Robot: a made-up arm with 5 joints.
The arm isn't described. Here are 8 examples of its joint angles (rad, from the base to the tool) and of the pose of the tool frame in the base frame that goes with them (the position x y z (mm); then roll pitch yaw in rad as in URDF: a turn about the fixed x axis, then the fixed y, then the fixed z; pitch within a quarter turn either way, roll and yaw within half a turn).
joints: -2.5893 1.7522 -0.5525 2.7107 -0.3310
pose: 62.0 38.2 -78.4 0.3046 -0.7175 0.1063
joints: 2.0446 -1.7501 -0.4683 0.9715 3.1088
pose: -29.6 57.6 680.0 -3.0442 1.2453 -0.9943
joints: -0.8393 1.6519 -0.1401 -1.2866 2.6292
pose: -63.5 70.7 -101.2 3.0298 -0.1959 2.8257
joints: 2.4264 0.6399 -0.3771 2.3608 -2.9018
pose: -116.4 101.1 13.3 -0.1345 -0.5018 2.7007
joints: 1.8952 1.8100 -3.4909 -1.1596 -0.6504
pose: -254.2 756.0 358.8 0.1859 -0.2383 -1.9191
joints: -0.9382 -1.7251 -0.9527 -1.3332 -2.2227
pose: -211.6 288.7 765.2 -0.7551 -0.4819 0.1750
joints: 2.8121 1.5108 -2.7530 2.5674 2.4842
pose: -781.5 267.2 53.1 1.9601 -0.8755 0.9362
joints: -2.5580 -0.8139 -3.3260 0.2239 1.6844
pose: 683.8 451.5 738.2 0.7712 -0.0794 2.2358
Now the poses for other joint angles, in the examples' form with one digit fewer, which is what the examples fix.
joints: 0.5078 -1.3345 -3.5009 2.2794 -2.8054
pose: -737 -410 326 0.215 0.549 0.905
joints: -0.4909 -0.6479 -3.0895 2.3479 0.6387
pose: -400 214 985 -1.869 -0.910 -1.823
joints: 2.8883 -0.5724 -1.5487 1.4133 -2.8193
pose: -329 85 933 2.877 0.665 -0.667
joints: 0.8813 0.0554 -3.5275 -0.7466 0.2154
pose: -186 -225 1032 0.378 1.036 -1.828
